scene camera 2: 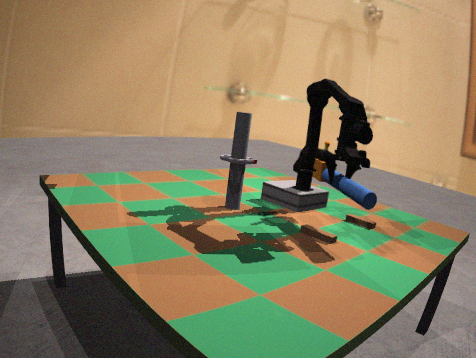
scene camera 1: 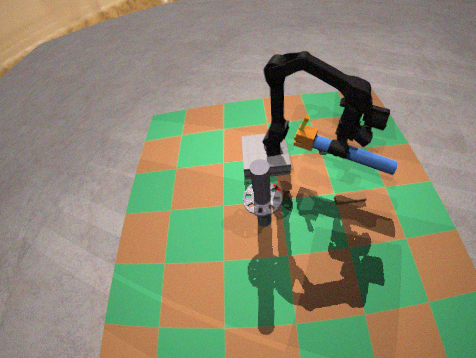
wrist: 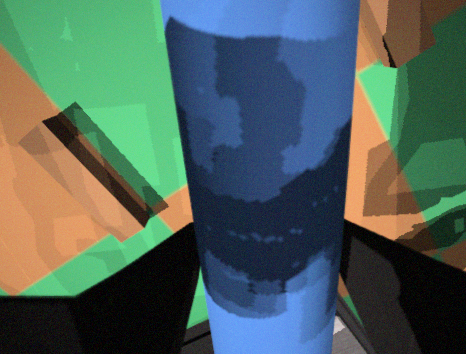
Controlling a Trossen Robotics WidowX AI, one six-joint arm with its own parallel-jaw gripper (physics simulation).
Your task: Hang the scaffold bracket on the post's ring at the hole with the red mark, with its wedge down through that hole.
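Observation:
The scaffold bracket is a blue tube [scene camera 1: 372, 161] [scene camera 2: 352, 189] [wrist: 265, 125] with an orange head [scene camera 1: 306, 138] [scene camera 2: 319, 169] and a thin orange wedge [scene camera 1: 306, 123] [scene camera 2: 327, 146] sticking up from it. My gripper [scene camera 1: 340, 148] [scene camera 2: 341, 177] [wrist: 265, 230] is shut on the blue tube and holds it above the table, the head toward the arm's base side. The dark post [scene camera 1: 261, 187] [scene camera 2: 241, 134] stands upright, apart from the bracket. Its grey ring [scene camera 1: 255, 210] [scene camera 2: 229, 158] has holes and a red mark [scene camera 1: 277, 187] [scene camera 2: 255, 161]. The orange head does not show in the wrist view.
The arm's grey base [scene camera 1: 252, 150] [scene camera 2: 295, 197] stands close behind the post. Two low brown blocks [scene camera 2: 318, 234] [scene camera 2: 360, 221] lie on the checkered table [scene camera 1: 195, 235] [scene camera 2: 225, 280]; one block [wrist: 97, 167] shows at the left in the wrist view.

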